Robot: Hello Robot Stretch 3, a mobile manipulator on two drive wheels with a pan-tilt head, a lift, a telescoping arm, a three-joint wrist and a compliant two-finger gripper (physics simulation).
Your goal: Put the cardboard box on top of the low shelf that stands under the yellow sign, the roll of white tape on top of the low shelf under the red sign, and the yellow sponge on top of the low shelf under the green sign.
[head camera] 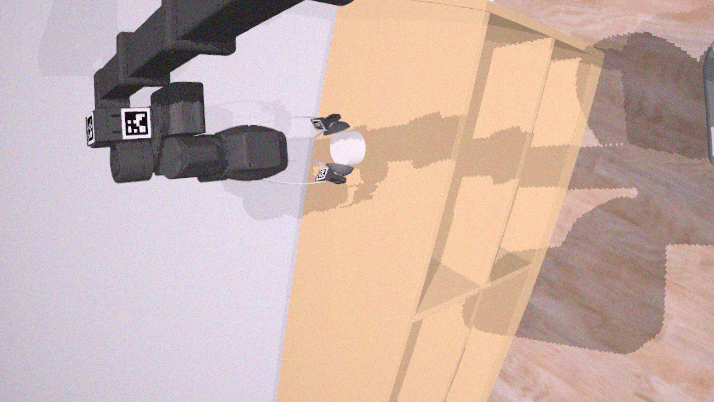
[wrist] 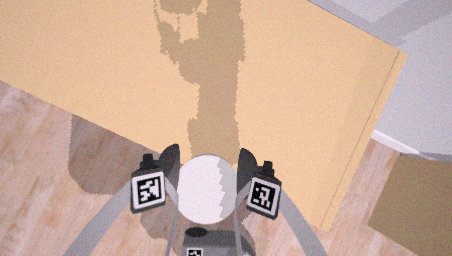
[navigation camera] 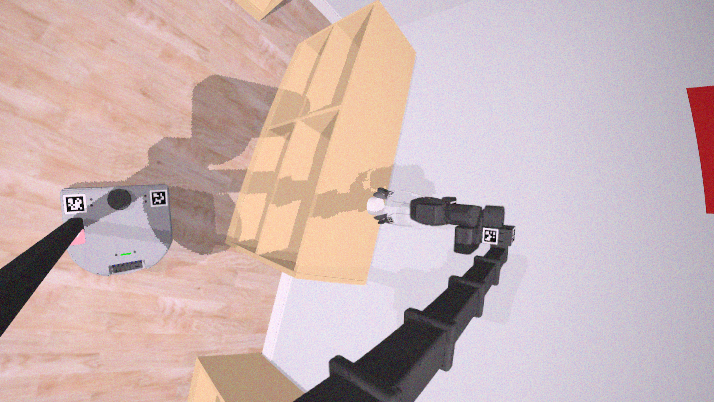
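Pixels of known places: gripper, fingertip midpoint: point(head camera: 346, 148) point(navigation camera: 375, 205); robot's base, origin of the base link: point(navigation camera: 119, 198).
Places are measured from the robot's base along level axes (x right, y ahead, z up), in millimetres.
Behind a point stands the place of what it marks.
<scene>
The roll of white tape point(head camera: 348, 148) {x 541, y -20, z 836 mm} point(navigation camera: 375, 205) {x 540, y -17, z 836 mm} point(wrist: 205, 192) is between the fingertips of my gripper point(head camera: 339, 148) {x 574, y -21, z 811 mm} point(navigation camera: 382, 205) {x 574, y -21, z 811 mm} point(wrist: 208, 163) {x 574, y -21, z 811 mm}, which is shut on it. The gripper holds it up over the wall-side part of the top of a low wooden shelf point(head camera: 345, 300) {x 839, y 298, z 611 mm} point(navigation camera: 372, 125) {x 822, y 267, z 611 mm} point(wrist: 300, 100). The arm's shadow falls across that top; the height of the roll above it is hard to tell. Part of the red sign point(navigation camera: 701, 150) {x 1025, y 148, z 1655 mm} shows on the wall at the right of the navigation view. The cardboard box, the yellow sponge and the yellow and green signs do not show.
The pale wall point(head camera: 125, 300) {x 1065, y 244, z 1031 mm} point(navigation camera: 575, 125) {x 1066, y 245, z 1321 mm} is behind the shelf, close to the wrist. Another shelf point(navigation camera: 245, 375) {x 366, y -863, z 208 mm} point(wrist: 410, 205) stands beside it, and part of one more point(navigation camera: 260, 7) {x 582, y 958, z 79 mm} shows at the top of the navigation view. My base point(navigation camera: 120, 235) {x -9, y -121, z 160 mm} stands on the wooden floor point(navigation camera: 100, 325) {x -136, y -498, z 1 mm}.
</scene>
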